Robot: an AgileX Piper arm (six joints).
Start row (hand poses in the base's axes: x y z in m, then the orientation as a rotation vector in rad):
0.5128, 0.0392, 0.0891, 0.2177, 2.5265, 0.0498
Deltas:
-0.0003, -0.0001, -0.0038, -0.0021, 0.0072, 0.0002
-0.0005, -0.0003, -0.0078, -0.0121, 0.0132, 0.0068
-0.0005, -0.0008, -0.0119, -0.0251, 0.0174, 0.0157
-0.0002, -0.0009, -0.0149, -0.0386, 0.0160, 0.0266
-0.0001, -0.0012, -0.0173, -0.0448, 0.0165, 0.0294
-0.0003, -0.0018, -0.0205, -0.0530, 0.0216, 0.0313
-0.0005, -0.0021, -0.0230, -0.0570, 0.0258, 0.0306
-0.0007, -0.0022, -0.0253, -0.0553, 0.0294, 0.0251
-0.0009, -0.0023, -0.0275, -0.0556, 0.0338, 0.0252
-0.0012, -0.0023, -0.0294, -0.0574, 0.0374, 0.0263
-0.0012, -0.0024, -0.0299, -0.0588, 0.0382, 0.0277
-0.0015, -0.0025, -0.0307, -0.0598, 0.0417, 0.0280
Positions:
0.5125, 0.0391, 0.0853, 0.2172, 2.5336, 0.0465
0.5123, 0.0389, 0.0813, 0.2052, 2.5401, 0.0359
0.5123, 0.0384, 0.0772, 0.1890, 2.5448, 0.0225
0.5126, 0.0383, 0.0742, 0.1697, 2.5440, 0.0098
0.5127, 0.0380, 0.0718, 0.1637, 2.5445, 0.0030
0.5125, 0.0374, 0.0686, 0.1583, 2.5493, -0.0072
0.5123, 0.0371, 0.0661, 0.1578, 2.5532, -0.0130
0.5121, 0.0370, 0.0638, 0.1657, 2.5563, -0.0134
0.5119, 0.0369, 0.0616, 0.1657, 2.5606, -0.0143
0.5116, 0.0369, 0.0597, 0.1638, 2.5642, -0.0165
0.5116, 0.0368, 0.0592, 0.1615, 2.5651, -0.0178
0.5113, 0.0367, 0.0584, 0.1610, 2.5686, -0.0194

